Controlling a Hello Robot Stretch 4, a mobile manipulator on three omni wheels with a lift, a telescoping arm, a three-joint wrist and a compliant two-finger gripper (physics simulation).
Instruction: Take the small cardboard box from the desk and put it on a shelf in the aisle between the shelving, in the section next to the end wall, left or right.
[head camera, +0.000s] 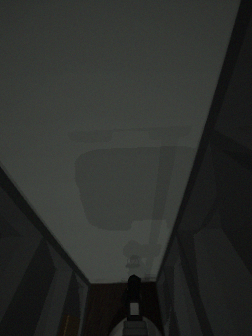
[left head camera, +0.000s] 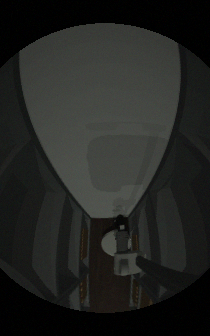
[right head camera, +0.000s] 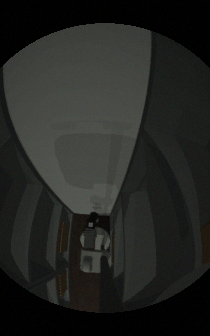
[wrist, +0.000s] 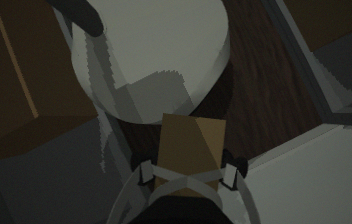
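Seen in the pictures: gripper, between the fingertips: (wrist: 188, 160); robot's base, origin of its link: (left head camera: 115, 241) (right head camera: 95, 239) (wrist: 157, 58).
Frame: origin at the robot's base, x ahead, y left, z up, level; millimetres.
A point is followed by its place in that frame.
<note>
The small cardboard box (wrist: 189, 150) @(x 240, y 10, z 482 mm) is held between the two fingertips of my gripper (wrist: 188, 160) @(x 257, y 1, z 438 mm) in the wrist view, over the edge of my round white base and the dark wood floor. The box hides part of what lies below it. The arm's dark wrist (head camera: 134, 295) @(x 198, y -3, z 861 mm) (left head camera: 120, 221) @(x 217, y -3, z 776 mm) (right head camera: 93, 218) @(x 222, y -13, z 774 mm) points towards the end wall (head camera: 115, 80) @(x 436, y 22, z 1526 mm) (left head camera: 105, 80) @(x 435, y 78, z 1572 mm) (right head camera: 80, 80) @(x 437, y 17, z 1571 mm) in the head views; the box cannot be made out there. Dark shelving stands on both sides of the aisle and meets the end wall: left shelving (head camera: 30, 200) and right shelving (head camera: 192, 200) @(x 391, y -219, z 1167 mm).
My white base (wrist: 160, 45) @(x 32, y 26, z 187 mm) stands on the narrow wood floor (wrist: 265, 95) @(x 252, y 270, z -27 mm) (head camera: 101, 305) @(x 270, y 283, z -26 mm). Large brown boxes (wrist: 40, 65) @(x -28, y -234, z 247 mm) (wrist: 325, 20) @(x 135, y 420, z 167 mm) sit low in the shelving on both sides. The mast (wrist: 82, 15) @(x -58, y -89, z 288 mm) is at the upper left of the wrist view. The light is dim.
</note>
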